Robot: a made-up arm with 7 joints. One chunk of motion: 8 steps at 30 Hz.
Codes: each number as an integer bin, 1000 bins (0 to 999) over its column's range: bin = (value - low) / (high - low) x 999, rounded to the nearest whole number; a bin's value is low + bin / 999 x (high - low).
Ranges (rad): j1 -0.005..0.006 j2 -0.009..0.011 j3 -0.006..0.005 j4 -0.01..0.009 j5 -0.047..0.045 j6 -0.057..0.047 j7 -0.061..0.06
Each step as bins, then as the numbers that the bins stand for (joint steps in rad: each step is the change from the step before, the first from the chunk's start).
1 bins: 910 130 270 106 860 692 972
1 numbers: 0.00502 -0.00640 -0.00303 -0.00798 0.03220 0.01504 0.05673
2 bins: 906 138 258 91 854 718 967
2 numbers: 0.00498 -0.00624 -0.00316 -0.00827 0.03165 0.01775 0.05612
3 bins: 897 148 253 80 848 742 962
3 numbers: 0.00488 -0.00604 -0.00321 -0.00848 0.03109 0.02025 0.05552
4 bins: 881 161 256 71 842 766 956
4 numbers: 0.00470 -0.00578 -0.00318 -0.00865 0.03054 0.02274 0.05479
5 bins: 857 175 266 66 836 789 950
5 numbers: 0.00444 -0.00550 -0.00307 -0.00874 0.02999 0.02514 0.05407
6 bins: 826 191 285 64 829 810 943
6 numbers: 0.00410 -0.00518 -0.00286 -0.00878 0.02934 0.02732 0.05322
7 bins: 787 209 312 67 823 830 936
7 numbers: 0.00367 -0.00482 -0.00256 -0.00873 0.02879 0.02941 0.05237
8 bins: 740 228 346 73 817 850 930
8 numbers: 0.00315 -0.00444 -0.00219 -0.00861 0.02824 0.03149 0.05164
